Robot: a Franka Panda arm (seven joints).
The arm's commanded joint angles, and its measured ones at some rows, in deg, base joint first. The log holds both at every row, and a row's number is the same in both.
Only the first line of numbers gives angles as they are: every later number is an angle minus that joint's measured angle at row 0.
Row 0, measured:
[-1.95 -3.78 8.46 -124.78 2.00 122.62 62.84]
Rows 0 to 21, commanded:
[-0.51 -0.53 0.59 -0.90 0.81 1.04 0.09]
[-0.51 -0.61 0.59 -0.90 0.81 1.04 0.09]
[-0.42 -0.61 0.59 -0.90 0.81 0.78 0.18]
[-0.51 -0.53 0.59 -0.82 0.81 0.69 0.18]
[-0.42 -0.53 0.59 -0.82 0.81 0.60 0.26]
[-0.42 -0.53 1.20 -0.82 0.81 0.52 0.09]
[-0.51 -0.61 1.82 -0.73 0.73 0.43 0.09]
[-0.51 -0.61 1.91 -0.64 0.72 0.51 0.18]
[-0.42 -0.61 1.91 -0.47 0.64 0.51 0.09]
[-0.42 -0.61 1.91 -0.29 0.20 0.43 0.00]
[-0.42 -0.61 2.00 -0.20 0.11 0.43 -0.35]
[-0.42 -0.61 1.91 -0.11 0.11 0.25 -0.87]
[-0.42 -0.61 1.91 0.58 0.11 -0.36 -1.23]
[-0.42 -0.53 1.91 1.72 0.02 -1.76 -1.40]
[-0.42 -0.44 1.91 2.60 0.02 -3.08 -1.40]
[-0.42 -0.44 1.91 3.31 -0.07 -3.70 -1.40]
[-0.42 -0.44 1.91 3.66 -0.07 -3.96 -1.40]
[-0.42 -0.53 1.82 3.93 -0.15 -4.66 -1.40]
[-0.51 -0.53 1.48 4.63 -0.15 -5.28 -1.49]
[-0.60 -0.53 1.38 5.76 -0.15 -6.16 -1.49]
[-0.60 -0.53 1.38 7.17 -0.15 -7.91 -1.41]
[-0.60 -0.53 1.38 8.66 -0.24 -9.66 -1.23]
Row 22, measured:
[-0.01 -0.24 1.08 4.52 0.00 -4.53 -0.84]
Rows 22 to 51, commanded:
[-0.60 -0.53 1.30 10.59 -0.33 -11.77 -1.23]
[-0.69 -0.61 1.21 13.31 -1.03 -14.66 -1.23]
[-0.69 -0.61 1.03 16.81 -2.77 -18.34 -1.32]
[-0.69 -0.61 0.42 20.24 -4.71 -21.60 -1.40]
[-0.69 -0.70 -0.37 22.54 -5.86 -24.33 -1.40]
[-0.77 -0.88 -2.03 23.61 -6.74 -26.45 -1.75]
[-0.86 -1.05 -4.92 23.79 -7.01 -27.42 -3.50]
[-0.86 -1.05 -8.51 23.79 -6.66 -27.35 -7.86]
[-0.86 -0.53 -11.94 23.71 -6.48 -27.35 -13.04]
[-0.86 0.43 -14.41 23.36 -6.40 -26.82 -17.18]
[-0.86 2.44 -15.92 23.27 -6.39 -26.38 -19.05]
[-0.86 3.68 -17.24 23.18 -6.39 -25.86 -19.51]
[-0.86 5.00 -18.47 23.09 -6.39 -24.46 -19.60]
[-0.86 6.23 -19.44 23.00 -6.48 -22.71 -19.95]
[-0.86 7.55 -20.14 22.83 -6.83 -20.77 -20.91]
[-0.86 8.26 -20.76 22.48 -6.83 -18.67 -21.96]
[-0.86 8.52 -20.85 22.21 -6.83 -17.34 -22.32]
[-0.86 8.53 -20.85 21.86 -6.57 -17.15 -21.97]
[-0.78 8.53 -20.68 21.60 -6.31 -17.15 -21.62]
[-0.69 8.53 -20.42 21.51 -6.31 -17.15 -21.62]
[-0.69 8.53 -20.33 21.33 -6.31 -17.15 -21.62]
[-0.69 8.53 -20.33 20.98 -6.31 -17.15 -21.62]
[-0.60 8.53 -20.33 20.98 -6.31 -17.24 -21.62]
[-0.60 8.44 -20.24 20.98 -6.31 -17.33 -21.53]
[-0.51 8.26 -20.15 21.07 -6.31 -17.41 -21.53]
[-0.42 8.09 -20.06 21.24 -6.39 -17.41 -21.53]
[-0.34 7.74 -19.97 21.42 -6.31 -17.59 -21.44]
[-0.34 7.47 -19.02 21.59 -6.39 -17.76 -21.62]
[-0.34 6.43 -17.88 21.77 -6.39 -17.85 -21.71]
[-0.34 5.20 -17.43 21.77 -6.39 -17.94 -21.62]
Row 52, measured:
[-0.36 8.58 -19.64 22.00 -6.30 -17.50 -21.36]
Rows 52 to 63, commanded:
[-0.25 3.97 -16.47 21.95 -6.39 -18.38 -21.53]
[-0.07 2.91 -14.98 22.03 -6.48 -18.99 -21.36]
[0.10 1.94 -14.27 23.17 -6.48 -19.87 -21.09]
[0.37 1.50 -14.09 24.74 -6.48 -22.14 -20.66]
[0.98 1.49 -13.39 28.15 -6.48 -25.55 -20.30]
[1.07 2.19 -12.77 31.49 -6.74 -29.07 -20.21]
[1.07 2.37 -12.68 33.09 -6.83 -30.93 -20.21]
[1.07 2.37 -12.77 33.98 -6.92 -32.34 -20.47]
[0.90 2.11 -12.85 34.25 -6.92 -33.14 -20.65]
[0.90 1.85 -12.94 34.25 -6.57 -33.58 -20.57]
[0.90 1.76 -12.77 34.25 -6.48 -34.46 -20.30]
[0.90 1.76 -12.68 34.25 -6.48 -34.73 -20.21]
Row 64, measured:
[1.32 0.77 -13.19 32.87 -6.32 -32.44 -20.65]
